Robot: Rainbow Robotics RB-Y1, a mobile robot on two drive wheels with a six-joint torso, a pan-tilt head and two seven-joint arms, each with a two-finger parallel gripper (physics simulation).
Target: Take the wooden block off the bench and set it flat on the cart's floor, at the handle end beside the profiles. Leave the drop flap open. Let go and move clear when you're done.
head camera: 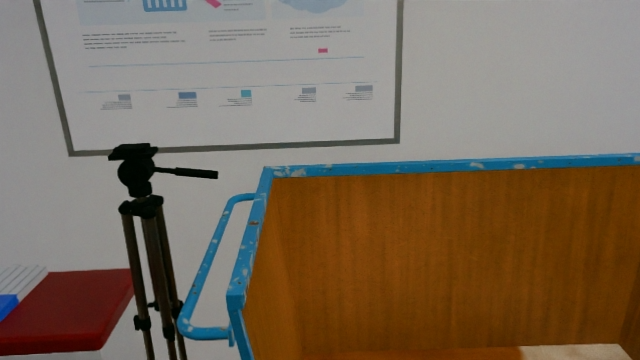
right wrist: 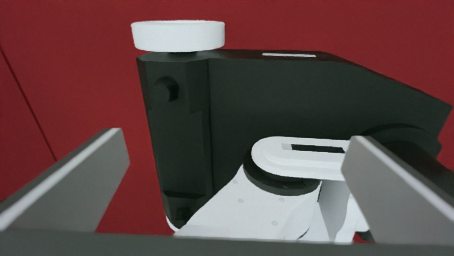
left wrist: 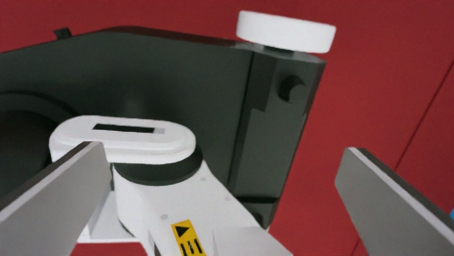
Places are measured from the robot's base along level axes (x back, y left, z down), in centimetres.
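Pixels of known places: left gripper, between the fingertips: (left wrist: 223, 162); right gripper, between the fingertips: (right wrist: 234, 149).
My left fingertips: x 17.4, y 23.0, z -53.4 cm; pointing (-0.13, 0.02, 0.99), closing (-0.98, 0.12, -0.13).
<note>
Behind a point stands the place of what it marks.
The cart (head camera: 450, 165) @(x -136.9, y -37.5, z -96.0 cm) stands at the right of the head view, with a chipped blue rim and brown wood panels. Its blue tube handle (head camera: 201, 272) @(x -85.5, y 32.6, z -88.2 cm) is on the left end. A strip of its inside shows at the bottom edge, with a pale patch (head camera: 570, 352) @(x -129.2, y -82.1, z -27.0 cm) at the right that I cannot identify. The wooden block, the profiles and the drop flap cannot be made out. My left gripper (left wrist: 223, 162) @(x 17.4, y 23.0, z -53.4 cm) is open, with no object between its fingers. My right gripper (right wrist: 234, 149) @(x 16.3, y -25.3, z -53.6 cm) is open and empty too. Both are away from the cart, above the red floor beside my base.
A black tripod (head camera: 150, 235) @(x -92.4, y 46.3, z -94.8 cm) stands left of the cart handle. A red-topped unit (head camera: 75, 310) at the far left bears white ridged and blue items. A framed poster (head camera: 240, 122) @(x -147.0, y 32.4, z -109.8 cm) is on the wall behind. My dark base (left wrist: 200, 100) @(x 16.4, y 11.7, z -16.9 cm) (right wrist: 280, 95) @(x 22.6, y -15.5, z -16.9 cm) shows in both wrist views.
</note>
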